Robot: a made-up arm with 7 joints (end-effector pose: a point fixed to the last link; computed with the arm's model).
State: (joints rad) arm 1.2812 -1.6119 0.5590 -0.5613 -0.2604 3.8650 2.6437
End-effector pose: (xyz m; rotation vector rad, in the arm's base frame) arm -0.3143 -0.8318 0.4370 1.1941 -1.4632 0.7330
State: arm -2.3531 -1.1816 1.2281 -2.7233 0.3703 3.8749 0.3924
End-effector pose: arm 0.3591 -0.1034 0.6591 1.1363 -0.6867 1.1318
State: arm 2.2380 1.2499 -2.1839 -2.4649 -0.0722 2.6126 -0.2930
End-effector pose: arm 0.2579 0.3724 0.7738 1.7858 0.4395 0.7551
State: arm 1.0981 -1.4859 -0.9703 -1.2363 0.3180 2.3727 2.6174
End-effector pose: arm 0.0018 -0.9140 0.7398 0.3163 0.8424 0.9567
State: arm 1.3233 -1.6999 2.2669 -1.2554 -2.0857 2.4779 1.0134
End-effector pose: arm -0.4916 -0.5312 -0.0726 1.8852 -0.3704 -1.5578
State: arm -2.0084 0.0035 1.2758 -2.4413 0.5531 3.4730 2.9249
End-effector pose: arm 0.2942 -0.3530 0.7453 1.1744 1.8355 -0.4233
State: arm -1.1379 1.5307 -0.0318 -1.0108 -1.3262 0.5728 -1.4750
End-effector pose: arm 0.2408 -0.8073 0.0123 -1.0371 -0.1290 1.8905
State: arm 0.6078 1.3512 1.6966 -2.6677 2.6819 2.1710 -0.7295
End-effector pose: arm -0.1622 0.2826 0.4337 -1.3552 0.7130 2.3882
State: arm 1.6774 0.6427 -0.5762 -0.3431 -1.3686 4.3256 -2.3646
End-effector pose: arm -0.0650 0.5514 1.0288 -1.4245 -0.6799 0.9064
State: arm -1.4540 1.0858 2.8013 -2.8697 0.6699 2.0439 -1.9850
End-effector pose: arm 0.1298 0.1500 0.6912 0.0843 -2.2397 -0.4822
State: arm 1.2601 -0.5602 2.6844 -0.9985 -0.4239 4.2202 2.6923
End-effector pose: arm -0.2659 -0.5568 0.9689 -0.0944 1.0913 -2.7060
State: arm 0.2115 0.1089 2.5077 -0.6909 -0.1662 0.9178 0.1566
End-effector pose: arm -0.2453 0.1903 1.3615 -0.9842 -2.6624 -0.1307
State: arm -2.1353 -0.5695 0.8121 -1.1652 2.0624 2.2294 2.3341
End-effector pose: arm 0.3127 -0.1244 1.2767 0.0632 1.1871 0.1037
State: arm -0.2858 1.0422 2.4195 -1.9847 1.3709 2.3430 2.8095
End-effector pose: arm 0.2656 0.3892 0.9374 0.8789 -0.7129 -1.8215
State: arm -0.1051 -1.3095 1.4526 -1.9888 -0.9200 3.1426 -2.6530
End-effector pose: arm -0.4149 0.5715 0.5021 -1.5668 0.3115 -0.5342
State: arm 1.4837 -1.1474 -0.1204 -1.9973 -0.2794 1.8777 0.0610
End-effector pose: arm 0.0537 -0.1062 1.1325 -1.9121 -1.3746 -1.1216
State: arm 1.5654 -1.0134 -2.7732 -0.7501 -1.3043 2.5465 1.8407
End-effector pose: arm 0.2031 -0.9360 0.7060 0.6491 -2.1510 1.1754
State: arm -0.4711 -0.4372 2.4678 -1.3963 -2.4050 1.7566 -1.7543
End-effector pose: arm -0.4703 0.6388 0.8225 -0.4743 0.3422 0.2400
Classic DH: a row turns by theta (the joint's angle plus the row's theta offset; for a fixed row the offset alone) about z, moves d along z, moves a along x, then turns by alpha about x. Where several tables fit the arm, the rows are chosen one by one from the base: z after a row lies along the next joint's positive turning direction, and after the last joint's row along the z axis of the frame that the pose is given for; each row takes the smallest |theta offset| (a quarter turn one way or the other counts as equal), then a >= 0, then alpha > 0; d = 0 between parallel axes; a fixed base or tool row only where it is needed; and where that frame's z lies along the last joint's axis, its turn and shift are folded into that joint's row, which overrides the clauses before.
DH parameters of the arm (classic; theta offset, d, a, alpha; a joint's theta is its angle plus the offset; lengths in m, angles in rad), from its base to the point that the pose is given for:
joint 1: 0 0.419 0 -1.5708
joint 2: 0 0 0 1.5708
joint 3: 0 0.496 0.055 1.5708
joint 4: 0 0 -0.092 -1.5708
joint 5: 0 0.429 0 1.5708
joint 6: 0 0 0.13 1.5708
joint 7: 0 0 0 0

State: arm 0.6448 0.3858 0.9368 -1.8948 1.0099 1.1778 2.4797
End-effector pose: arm 0.0479 0.6685 0.6540 1.4488 -0.6754 -0.8430
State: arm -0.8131 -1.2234 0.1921 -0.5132 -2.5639 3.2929 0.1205
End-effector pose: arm -0.3998 0.5977 0.9429 -0.5733 -0.2661 -0.0238
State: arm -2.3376 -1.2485 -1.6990 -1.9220 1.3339 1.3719 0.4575
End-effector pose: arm -0.1707 0.6952 0.4909 0.3644 0.6462 -2.9541
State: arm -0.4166 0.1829 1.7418 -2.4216 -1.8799 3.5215 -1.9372
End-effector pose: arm 0.0165 0.3459 0.6924 -2.1964 1.2793 0.9357
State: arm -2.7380 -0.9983 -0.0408 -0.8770 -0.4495 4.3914 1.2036
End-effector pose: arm 0.5111 0.2081 1.0222 0.7714 1.1710 0.8988
